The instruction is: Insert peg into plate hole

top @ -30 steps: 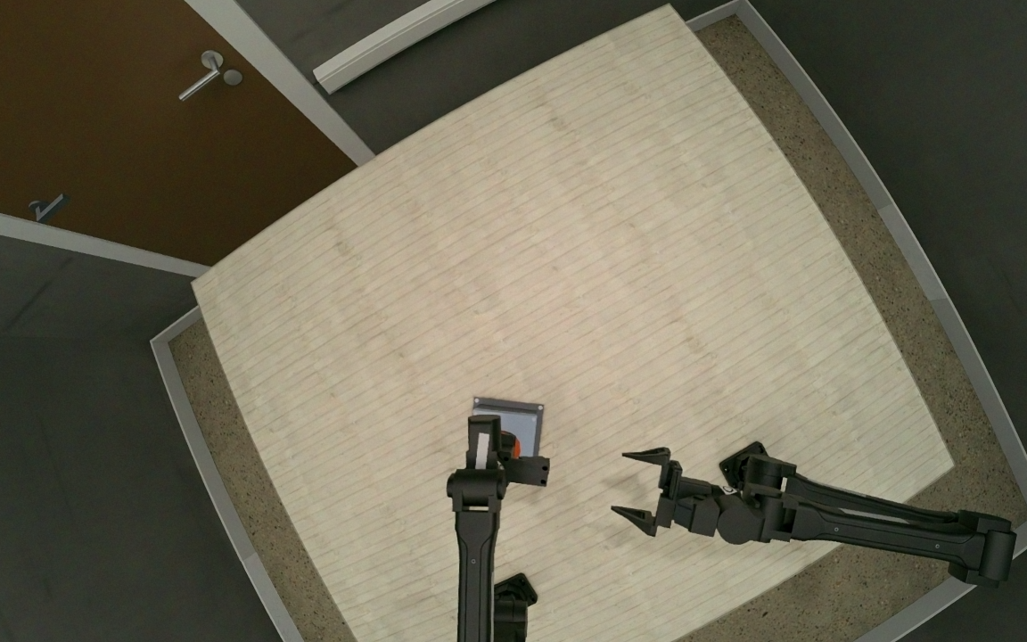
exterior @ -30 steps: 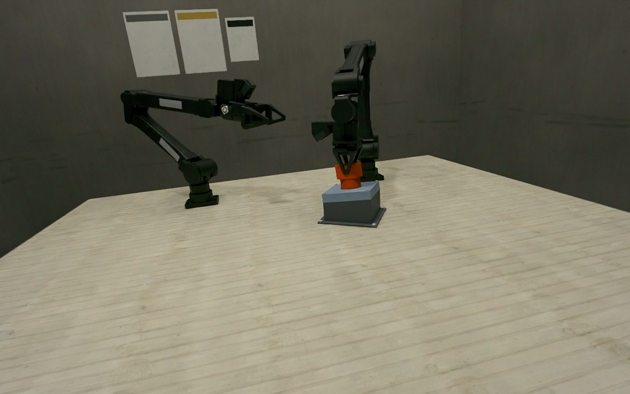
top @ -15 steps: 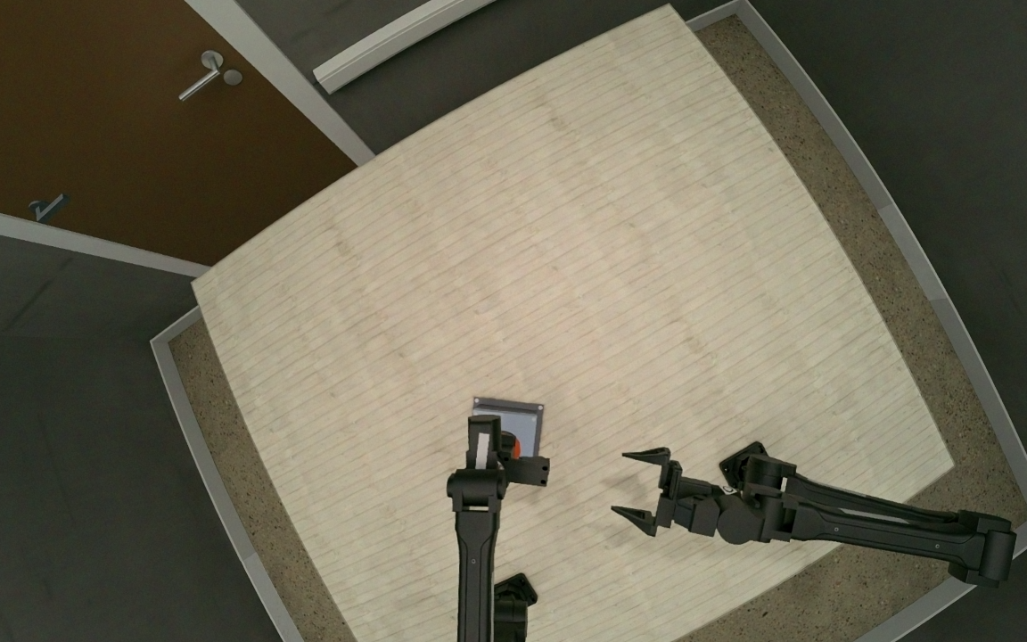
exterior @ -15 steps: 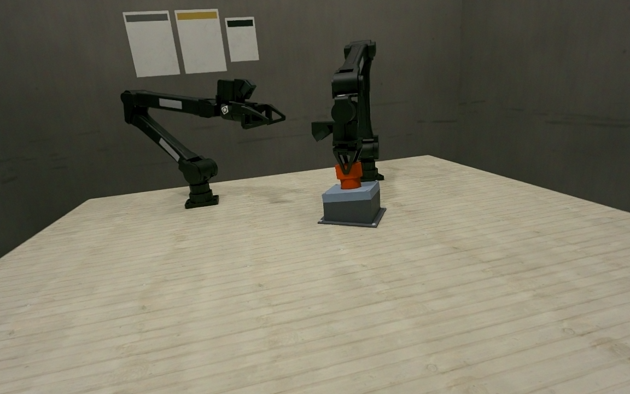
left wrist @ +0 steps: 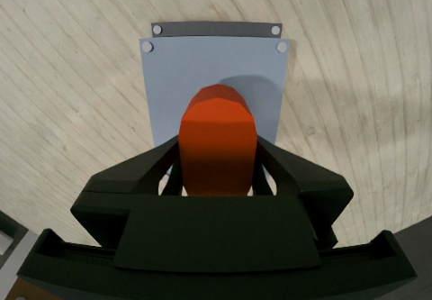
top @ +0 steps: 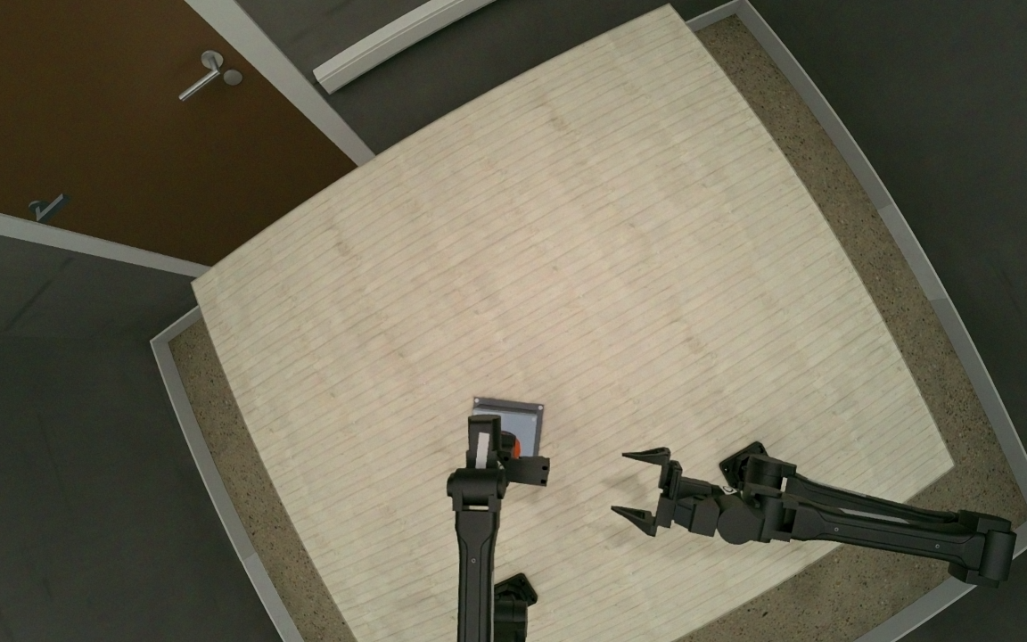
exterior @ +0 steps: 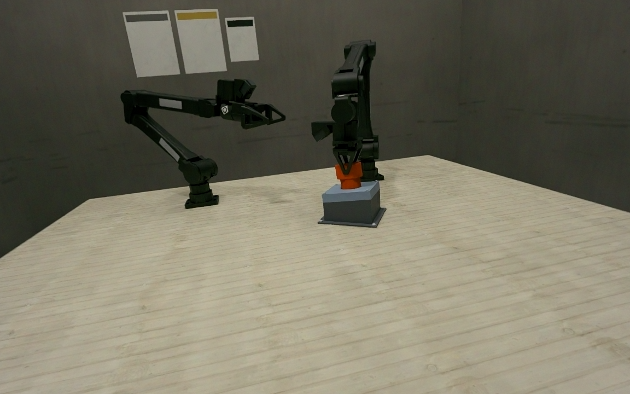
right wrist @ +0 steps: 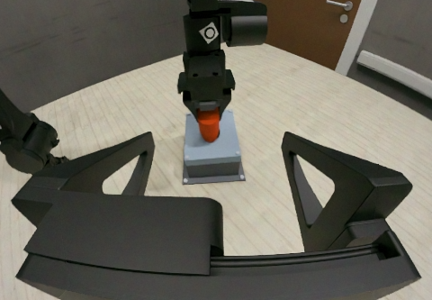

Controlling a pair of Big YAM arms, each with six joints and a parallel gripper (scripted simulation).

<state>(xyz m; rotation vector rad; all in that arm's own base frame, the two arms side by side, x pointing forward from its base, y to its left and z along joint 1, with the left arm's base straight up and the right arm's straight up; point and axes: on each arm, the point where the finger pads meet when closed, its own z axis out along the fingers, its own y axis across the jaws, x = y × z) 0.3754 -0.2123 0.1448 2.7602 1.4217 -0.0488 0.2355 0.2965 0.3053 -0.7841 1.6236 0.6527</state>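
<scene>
Right now the blue-grey plate is 7 cm below my left hand and 1 cm ahead of it. Round my left hand: orange peg: 2 cm below.
</scene>
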